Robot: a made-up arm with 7 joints. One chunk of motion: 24 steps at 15 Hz.
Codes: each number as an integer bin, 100 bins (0 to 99) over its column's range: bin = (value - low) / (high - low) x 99, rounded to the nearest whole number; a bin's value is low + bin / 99 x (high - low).
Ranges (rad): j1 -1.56..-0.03 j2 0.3..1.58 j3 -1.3..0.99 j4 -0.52..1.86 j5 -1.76..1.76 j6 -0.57..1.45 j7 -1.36..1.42
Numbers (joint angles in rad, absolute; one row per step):
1: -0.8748 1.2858 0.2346 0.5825 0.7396 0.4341 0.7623
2: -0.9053 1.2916 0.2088 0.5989 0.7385 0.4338 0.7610
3: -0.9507 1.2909 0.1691 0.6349 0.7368 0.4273 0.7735
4: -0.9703 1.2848 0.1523 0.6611 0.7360 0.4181 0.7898
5: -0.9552 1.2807 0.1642 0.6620 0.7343 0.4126 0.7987
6: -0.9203 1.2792 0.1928 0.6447 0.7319 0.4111 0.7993
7: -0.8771 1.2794 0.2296 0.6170 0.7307 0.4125 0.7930
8: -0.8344 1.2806 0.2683 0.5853 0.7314 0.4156 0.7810
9: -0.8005 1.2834 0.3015 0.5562 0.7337 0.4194 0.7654
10: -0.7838 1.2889 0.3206 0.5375 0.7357 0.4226 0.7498
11: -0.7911 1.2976 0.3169 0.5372 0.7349 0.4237 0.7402
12: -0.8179 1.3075 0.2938 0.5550 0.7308 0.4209 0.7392
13: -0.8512 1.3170 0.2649 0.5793 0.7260 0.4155 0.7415
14: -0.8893 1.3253 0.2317 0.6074 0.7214 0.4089 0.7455
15: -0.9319 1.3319 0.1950 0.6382 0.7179 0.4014 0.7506
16: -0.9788 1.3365 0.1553 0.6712 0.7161 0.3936 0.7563
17: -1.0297 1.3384 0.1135 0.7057 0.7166 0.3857 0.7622
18: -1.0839 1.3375 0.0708 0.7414 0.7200 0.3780 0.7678
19: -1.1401 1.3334 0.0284 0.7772 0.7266 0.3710 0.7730
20: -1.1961 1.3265 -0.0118 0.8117 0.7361 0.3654 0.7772
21: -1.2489 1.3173 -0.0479 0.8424 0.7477 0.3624 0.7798
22: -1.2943 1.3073 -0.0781 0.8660 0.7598 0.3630 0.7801
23: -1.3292 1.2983 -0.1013 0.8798 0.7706 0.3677 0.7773
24: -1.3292 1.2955 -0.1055 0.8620 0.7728 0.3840 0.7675
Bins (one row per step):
1: 44 76 66 46 70 49 76
2: 42 77 65 47 70 49 76
3: 39 77 64 48 70 49 76
4: 38 76 63 49 70 48 77
5: 39 76 63 49 70 48 77
6: 41 76 65 48 70 48 77
7: 44 76 66 47 70 48 77
8: 47 76 68 46 70 48 76
9: 49 76 69 45 70 48 76
10: 50 76 70 44 70 49 75
11: 50 77 70 44 70 49 75
12: 48 78 69 45 70 49 75
13: 46 79 68 46 70 48 75
14: 43 79 66 47 70 48 75
15: 41 80 65 48 70 48 75
16: 38 80 63 50 70 47 75
17: 34 80 61 51 70 47 76
18: 31 80 59 52 70 46 76
19: 27 80 57 54 70 46 76
20: 24 79 56 55 70 46 76
21: 20 79 54 57 71 46 76
22: 17 78 53 58 71 46 76
23: 15 77 52 58 71 46 76
24: 15 77 52 57 71 47 76

